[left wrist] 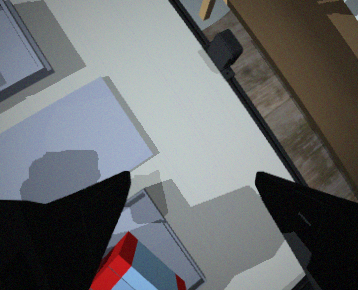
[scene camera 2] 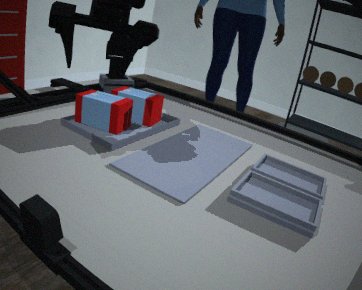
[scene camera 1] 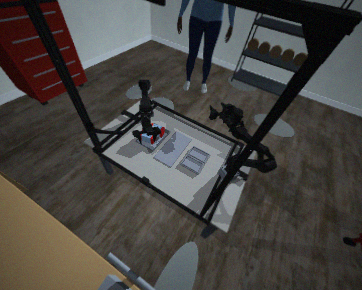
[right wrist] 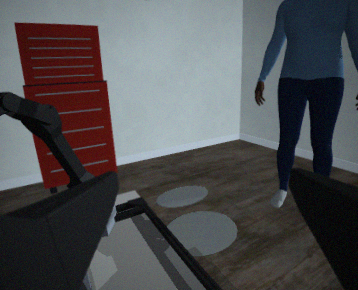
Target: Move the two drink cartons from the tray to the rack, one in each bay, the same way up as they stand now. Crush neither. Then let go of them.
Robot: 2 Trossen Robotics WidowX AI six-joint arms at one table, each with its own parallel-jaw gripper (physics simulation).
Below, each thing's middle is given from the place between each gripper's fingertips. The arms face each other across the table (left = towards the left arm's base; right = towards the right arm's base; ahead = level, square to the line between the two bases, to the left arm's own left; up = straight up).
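Labels:
From my right hand, the grey mat [scene camera 2: 180, 166] is 410 mm below my right hand, 220 mm behind it and 130 mm to the left of it. The grey tray [scene camera 2: 135, 132] is also 410 mm below my right hand, 270 mm behind it and 330 mm to the left of it. Going by its middle, the grey tray is nearer to my left hand than to my right hand.
As for my left hand, the grey tray is 15 cm below my left hand, 16 cm ahead of it and 12 cm to the left of it. The grey mat is 16 cm below my left hand, 20 cm ahead of it and 8 cm to the right of it. Going by its middle, the grey mat is nearer to my left hand than to my right hand.

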